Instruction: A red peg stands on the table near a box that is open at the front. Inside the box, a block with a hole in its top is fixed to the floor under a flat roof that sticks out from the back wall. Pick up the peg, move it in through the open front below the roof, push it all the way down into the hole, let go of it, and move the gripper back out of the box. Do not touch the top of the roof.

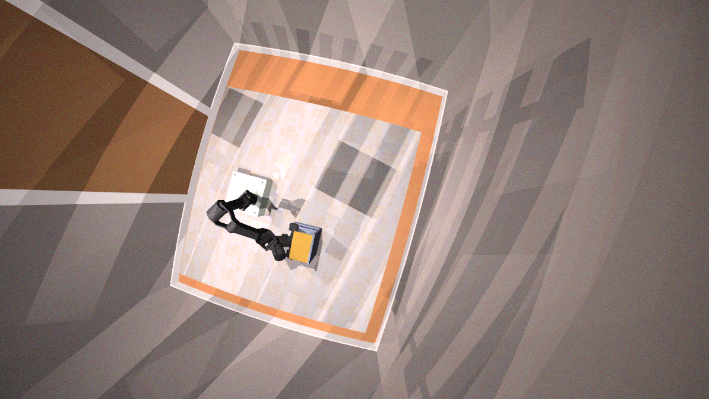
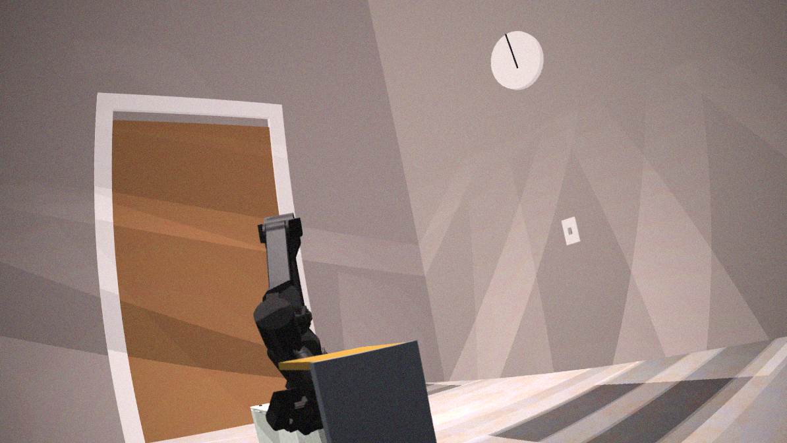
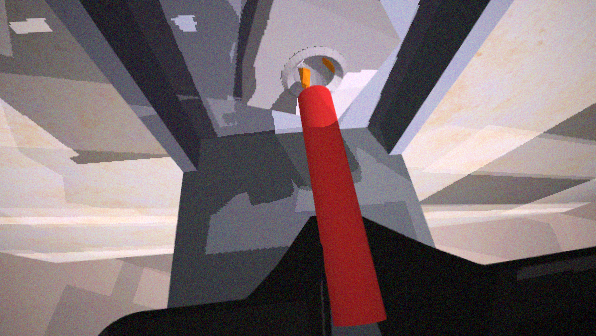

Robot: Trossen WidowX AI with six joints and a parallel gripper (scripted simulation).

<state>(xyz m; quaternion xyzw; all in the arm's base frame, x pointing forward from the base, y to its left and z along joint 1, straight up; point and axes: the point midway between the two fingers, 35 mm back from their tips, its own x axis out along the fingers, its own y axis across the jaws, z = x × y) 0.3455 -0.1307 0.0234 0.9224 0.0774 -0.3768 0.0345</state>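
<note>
Now: the orange roof 10 mm to the right of my gripper tip and 120 mm above it. From my gripper tip the other things lie so: red peg (30 mm behind, 10 mm below).
</note>
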